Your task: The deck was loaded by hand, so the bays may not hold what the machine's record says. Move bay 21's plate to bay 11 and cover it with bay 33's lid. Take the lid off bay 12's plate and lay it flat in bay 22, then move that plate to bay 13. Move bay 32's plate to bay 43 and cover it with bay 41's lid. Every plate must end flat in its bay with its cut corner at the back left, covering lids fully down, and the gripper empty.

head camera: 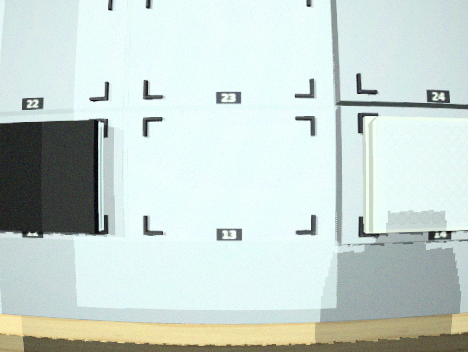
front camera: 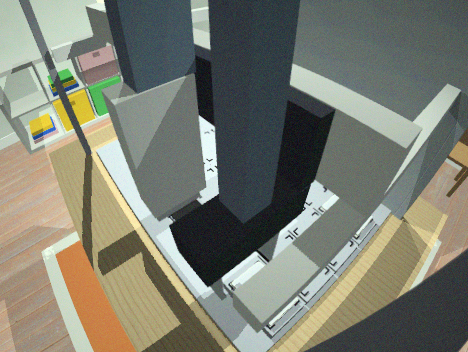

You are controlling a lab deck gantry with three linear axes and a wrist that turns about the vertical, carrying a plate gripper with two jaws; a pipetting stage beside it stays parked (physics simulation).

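Places are measured from the robot's base along level axes (x right, y ahead, z up), in millimetres.
Where they show: gripper, fingertip midpoint: (front camera: 241, 272).
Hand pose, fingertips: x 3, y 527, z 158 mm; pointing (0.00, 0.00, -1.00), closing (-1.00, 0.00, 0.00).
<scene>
Each offset is from my fingertips to the top centre of the thing. "*": to the spot under its first point.
My gripper (front camera: 243, 275) hangs over the front of the deck. Its black body fills much of the front view, and parts of its two grey jaws show, spread well apart with nothing seen held; it is open. In the head view, a plate with a dark top @(dx -46, dy -299, dz -141 mm) (head camera: 55, 177) sits in bay 12 at the left, a pale strip along its right edge; its left part is cut off. Bay 13 @(* dx -46, dy -134, dz -158 mm) (head camera: 230, 175) lies in the middle of the head view with no plate. Part of bay 22 @(* dx -148, dy -290, dz -158 mm) (head camera: 45, 55) shows without a lid. Bays 21, 32, 33 and 41 cannot be made out.
A white plate @(dx -46, dy +29, dz -129 mm) (head camera: 420, 170) sits in bay 14 at the right of the head view, its back-left corner cut. A tall grey housing (front camera: 160, 145) stands left of the gripper column. A grey beam (front camera: 280, 282) hangs over the deck's right side. A wooden border (head camera: 170, 332) runs along the front.
</scene>
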